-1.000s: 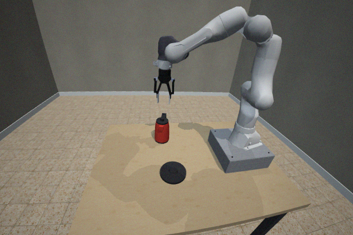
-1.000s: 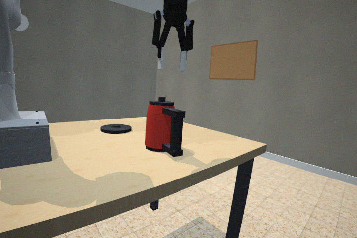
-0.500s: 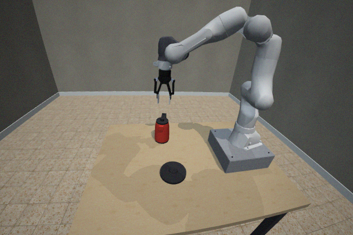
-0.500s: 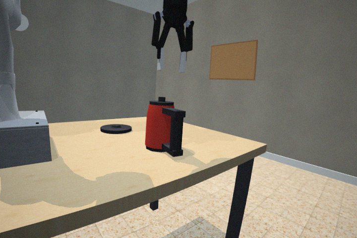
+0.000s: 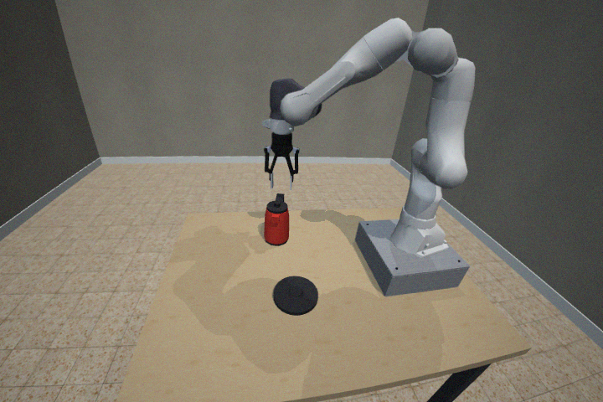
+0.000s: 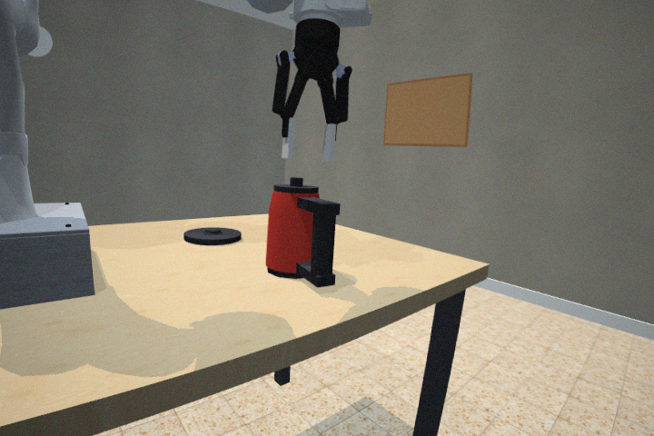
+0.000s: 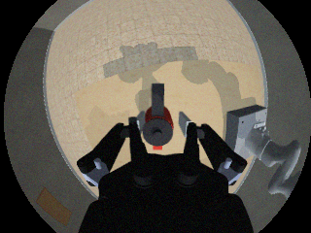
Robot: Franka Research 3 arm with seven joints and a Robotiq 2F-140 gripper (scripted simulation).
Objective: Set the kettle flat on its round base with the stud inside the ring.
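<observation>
My hand is 15 cm above the red kettle, 2 cm to the right of it and 1 cm short of it. The rest, counted from my hand: round black base 37 cm to the left, 23 cm below, 1 cm behind.
</observation>
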